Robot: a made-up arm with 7 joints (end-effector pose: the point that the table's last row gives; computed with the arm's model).
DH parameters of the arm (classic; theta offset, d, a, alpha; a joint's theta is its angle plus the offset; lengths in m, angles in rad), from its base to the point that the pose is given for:
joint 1: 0 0.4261 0 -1.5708
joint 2: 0 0 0 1.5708
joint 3: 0 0.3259 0.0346 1.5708
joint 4: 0 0 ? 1.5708
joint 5: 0 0.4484 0 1.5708
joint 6: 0 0 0.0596 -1.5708
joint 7: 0 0.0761 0 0
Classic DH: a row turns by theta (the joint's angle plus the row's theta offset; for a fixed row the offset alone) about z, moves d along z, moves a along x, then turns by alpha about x.
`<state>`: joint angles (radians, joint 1 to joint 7).
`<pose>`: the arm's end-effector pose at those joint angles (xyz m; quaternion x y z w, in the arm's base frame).
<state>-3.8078 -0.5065 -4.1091 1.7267 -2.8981 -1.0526 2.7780</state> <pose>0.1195 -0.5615 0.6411 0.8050 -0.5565 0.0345 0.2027</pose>
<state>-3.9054 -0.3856 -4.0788 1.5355 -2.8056 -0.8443 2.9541</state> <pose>0.0383 -0.5564 0.6043 0.6884 -0.6872 0.1378 0.1869</pose>
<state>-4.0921 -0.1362 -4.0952 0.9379 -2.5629 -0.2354 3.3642</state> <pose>-0.1109 -0.4589 0.4402 0.2502 -0.9130 0.2778 0.1630</pose>
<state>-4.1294 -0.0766 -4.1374 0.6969 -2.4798 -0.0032 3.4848</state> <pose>-0.1341 -0.3896 0.3654 0.0836 -0.9431 0.2691 0.1764</pose>
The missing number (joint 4, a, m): 0.1015
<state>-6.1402 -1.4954 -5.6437 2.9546 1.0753 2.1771 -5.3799</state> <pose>-0.7873 -0.0057 0.4860 -0.5536 -0.5668 -0.5945 0.1373</pose>
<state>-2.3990 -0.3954 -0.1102 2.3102 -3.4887 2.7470 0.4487</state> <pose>0.0673 0.0543 1.1808 -0.9123 0.0770 -0.3517 0.1952</pose>
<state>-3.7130 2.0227 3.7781 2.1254 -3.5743 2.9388 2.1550</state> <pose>-0.4814 0.5326 0.3142 0.8831 -0.0010 0.1724 0.4363</pose>
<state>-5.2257 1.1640 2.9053 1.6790 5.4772 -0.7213 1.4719</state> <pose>0.1111 0.2901 1.0841 0.1295 0.1216 0.7348 0.6546</pose>
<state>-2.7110 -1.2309 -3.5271 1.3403 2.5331 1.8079 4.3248</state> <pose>0.5554 0.0789 0.0558 -0.6603 -0.0619 -0.4634 0.5877</pose>
